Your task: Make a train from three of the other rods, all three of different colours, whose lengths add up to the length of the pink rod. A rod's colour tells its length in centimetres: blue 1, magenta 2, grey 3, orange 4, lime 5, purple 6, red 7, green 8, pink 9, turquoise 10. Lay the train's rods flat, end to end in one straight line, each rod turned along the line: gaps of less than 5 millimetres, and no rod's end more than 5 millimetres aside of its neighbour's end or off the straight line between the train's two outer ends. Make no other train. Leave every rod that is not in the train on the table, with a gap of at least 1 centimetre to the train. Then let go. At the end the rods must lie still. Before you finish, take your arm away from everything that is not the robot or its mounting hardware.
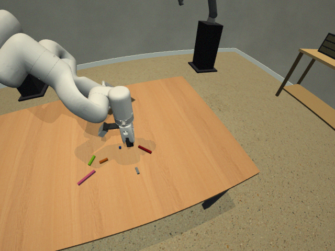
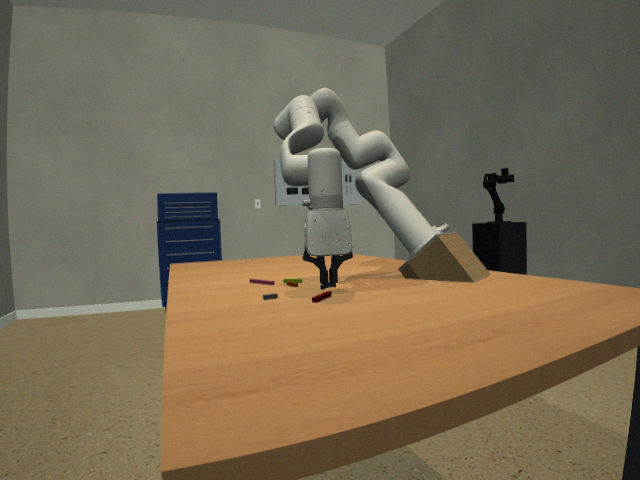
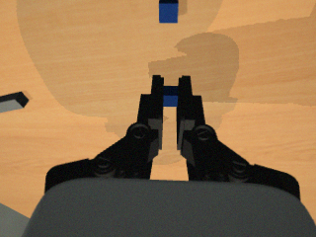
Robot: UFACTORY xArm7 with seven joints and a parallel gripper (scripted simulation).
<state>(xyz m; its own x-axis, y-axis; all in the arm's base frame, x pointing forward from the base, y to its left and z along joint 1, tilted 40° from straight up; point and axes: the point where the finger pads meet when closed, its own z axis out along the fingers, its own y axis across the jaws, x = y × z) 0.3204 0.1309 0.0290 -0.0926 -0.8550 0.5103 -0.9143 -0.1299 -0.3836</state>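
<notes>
Now: the grey rod 14 cm ahead of my hand, 1 cm to the left of it and 3 cm below it. Also, from my hand: orange rod: 5 cm ahead, 13 cm to the right, 3 cm below; then lime rod: 4 cm ahead, 19 cm to the right, 3 cm below; then red rod: 4 cm ahead, 6 cm to the left, 3 cm below.
</notes>
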